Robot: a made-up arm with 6 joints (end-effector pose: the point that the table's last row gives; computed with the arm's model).
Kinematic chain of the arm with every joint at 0, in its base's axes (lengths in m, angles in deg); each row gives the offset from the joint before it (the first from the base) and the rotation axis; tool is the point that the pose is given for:
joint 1: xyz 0 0 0.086 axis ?
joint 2: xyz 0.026 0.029 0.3 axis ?
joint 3: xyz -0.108 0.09 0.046 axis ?
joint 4: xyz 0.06 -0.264 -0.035 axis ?
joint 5: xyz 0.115 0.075 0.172 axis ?
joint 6: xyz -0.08 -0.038 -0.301 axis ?
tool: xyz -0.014 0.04 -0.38
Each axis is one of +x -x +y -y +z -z.
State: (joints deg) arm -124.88 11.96 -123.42 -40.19 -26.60 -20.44
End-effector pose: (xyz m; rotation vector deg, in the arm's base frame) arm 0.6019 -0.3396 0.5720 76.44 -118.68 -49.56
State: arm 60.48 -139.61 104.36 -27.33 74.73 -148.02
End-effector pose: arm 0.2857 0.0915 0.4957 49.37 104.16 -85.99
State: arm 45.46 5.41 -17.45 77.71 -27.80 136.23
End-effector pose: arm 0.2178 -0.3380 0.3522 -55.33 -55.08 -80.70
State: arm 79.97 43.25 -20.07 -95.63 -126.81 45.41
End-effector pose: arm 0.6457 0.2576 -0.1239 -32.16 -71.90 61.56
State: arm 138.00 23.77 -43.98 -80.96 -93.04 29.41
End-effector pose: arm -0.1854 0.1085 -0.4696 8.80 -15.78 132.06
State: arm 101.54 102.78 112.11 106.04 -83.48 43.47
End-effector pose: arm -0.0184 -0.2347 -0.4993 -12.39 -0.34 -84.20
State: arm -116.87 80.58 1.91 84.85 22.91 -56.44
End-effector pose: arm -0.1834 -0.1250 0.1661 -30.79 8.47 -55.50
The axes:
joint 1: +z
joint 2: -x
joint 3: -x
joint 4: -y
joint 5: +y
joint 6: -x

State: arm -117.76 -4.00 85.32 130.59 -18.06 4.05
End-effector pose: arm 0.3920 -0.4415 0.7213 -97.40 -30.58 18.55
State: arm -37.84 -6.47 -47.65 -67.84 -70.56 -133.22
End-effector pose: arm 0.1926 0.1056 0.4058 -163.08 59.26 -6.09
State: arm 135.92 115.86 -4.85 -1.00 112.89 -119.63
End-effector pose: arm -0.2097 -0.1269 0.1164 41.13 -11.42 26.01
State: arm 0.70 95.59 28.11 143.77 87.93 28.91
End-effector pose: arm 0.2733 -0.1800 0.9098 -136.66 -51.41 55.19
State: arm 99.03 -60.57 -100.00 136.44 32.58 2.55
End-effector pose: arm -0.2978 0.4197 0.4269 62.13 49.79 -53.77
